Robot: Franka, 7 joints.
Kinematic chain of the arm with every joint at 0, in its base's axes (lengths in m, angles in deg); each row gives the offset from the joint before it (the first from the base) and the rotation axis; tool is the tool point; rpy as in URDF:
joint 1: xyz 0 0 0.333 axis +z
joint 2: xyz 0 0 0 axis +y
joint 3: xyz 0 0 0.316 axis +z
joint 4: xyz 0.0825 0 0 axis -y
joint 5: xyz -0.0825 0 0.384 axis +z
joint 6: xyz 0 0 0 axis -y
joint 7: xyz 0.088 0 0 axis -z
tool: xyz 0 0 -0.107 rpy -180 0 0
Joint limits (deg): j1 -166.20..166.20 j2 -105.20..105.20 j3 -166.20..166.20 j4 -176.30..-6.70 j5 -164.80..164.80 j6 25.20..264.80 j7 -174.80..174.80
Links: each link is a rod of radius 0.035 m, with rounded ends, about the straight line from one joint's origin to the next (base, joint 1, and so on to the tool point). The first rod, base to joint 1, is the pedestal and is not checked.
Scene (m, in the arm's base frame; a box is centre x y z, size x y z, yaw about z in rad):
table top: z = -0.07
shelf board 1: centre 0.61 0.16 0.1 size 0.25 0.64 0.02 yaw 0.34
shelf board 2: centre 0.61 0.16 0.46 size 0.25 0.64 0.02 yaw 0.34
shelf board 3: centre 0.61 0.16 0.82 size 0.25 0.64 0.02 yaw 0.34
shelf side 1: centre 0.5 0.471 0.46 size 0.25 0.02 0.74 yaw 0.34
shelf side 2: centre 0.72 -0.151 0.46 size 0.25 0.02 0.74 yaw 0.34
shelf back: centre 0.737 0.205 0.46 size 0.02 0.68 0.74 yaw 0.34
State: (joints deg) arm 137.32 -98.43 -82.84 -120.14 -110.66 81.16 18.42
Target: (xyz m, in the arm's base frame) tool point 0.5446 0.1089 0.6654
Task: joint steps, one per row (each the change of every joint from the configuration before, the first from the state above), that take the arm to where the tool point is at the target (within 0.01 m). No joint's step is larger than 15 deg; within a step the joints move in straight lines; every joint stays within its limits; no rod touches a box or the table.
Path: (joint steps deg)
1: -6.01 1.13 0.46 -10.93 4.14 -3.98 0.00
2: -6.02 1.14 0.46 -10.93 4.14 -3.98 0.00
3: -6.01 1.13 0.47 -10.93 4.15 -3.98 0.00
4: -1.33 0.01 11.75 4.43 -2.79 3.07 0.00
5: -1.34 0.02 11.75 4.43 -2.79 3.07 0.00
6: -1.33 0.01 11.76 4.43 -2.79 3.07 0.00
7: -1.33 0.02 11.75 4.43 -2.79 3.07 0.00
8: 7.83 5.23 -6.86 13.42 -3.70 3.18 0.00
9: 7.83 5.22 -6.86 13.41 -3.70 3.17 0.00

